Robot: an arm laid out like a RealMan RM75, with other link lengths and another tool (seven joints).
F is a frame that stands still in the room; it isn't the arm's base.
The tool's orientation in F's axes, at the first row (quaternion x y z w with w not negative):
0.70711, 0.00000, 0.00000, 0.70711
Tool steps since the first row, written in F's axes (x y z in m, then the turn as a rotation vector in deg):
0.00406, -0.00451, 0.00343, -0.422, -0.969, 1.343
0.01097, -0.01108, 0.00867, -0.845, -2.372, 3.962
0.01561, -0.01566, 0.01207, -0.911, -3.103, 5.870
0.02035, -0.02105, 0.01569, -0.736, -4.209, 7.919
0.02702, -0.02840, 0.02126, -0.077, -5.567, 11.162
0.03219, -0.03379, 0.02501, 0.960, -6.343, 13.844
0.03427, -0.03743, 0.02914, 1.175, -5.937, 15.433
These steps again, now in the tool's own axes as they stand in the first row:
0.00406, 0.00343, 0.00451, -0.422, 1.343, 0.969
0.01097, 0.00867, 0.01108, -0.845, 3.962, 2.372
0.01561, 0.01207, 0.01566, -0.911, 5.870, 3.103
0.02035, 0.01569, 0.02105, -0.736, 7.919, 4.209
0.02702, 0.02126, 0.02840, -0.077, 11.162, 5.567
0.03219, 0.02501, 0.03379, 0.960, 13.844, 6.343
0.03427, 0.02914, 0.03743, 1.175, 15.433, 5.937

